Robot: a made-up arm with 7 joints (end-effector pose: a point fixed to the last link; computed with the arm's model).
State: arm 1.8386 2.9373 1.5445 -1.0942 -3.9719 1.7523 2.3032
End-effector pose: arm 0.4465 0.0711 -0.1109 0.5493 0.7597 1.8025
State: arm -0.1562 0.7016 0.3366 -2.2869 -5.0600 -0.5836 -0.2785
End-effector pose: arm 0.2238 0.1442 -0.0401 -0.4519 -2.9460 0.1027
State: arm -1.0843 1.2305 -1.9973 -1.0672 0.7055 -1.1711 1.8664
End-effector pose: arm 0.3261 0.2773 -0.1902 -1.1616 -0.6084 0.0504
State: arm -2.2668 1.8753 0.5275 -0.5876 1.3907 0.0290 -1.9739
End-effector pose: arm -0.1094 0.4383 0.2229 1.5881 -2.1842 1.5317
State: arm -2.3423 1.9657 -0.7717 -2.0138 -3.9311 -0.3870 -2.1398
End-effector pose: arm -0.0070 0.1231 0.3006 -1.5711 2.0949 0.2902
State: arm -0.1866 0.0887 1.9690 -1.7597 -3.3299 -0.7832 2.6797
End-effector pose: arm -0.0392 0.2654 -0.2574 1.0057 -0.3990 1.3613
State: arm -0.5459 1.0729 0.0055 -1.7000 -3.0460 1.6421 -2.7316
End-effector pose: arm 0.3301 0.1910 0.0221 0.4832 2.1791 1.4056
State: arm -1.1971 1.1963 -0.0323 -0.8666 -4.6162 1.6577 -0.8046
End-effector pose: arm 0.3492 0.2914 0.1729 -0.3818 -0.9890 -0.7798
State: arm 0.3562 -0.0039 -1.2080 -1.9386 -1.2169 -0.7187 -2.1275
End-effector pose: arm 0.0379 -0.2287 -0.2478 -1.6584 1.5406 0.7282
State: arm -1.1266 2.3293 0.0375 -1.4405 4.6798 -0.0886 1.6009
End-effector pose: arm -0.0216 0.1900 0.3767 2.5844 -1.5106 -0.7131
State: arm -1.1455 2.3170 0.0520 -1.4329 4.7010 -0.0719 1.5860
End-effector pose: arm -0.0275 0.1921 0.3765 2.5946 -1.5700 -0.6665
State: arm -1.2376 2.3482 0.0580 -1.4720 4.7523 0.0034 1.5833
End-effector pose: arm -0.0603 0.1795 0.3725 -2.5144 1.6210 0.5311
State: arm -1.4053 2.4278 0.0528 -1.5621 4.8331 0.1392 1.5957
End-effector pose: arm -0.1191 0.1542 0.3542 -2.2742 1.5842 0.3204
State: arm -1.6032 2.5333 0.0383 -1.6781 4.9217 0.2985 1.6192
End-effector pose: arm -0.1809 0.1277 0.3157 -2.0168 1.4966 0.1341
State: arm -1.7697 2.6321 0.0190 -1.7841 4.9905 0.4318 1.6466
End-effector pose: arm -0.2223 0.1085 0.2718 -1.8284 1.4017 0.0230
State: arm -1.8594 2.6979 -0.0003 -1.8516 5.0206 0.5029 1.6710
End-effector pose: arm -0.2387 0.0980 0.2445 -1.7479 1.3425 -0.0082
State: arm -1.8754 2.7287 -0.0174 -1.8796 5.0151 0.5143 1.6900
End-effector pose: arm -0.2394 0.0932 0.2382 -1.7540 1.3227 0.0179
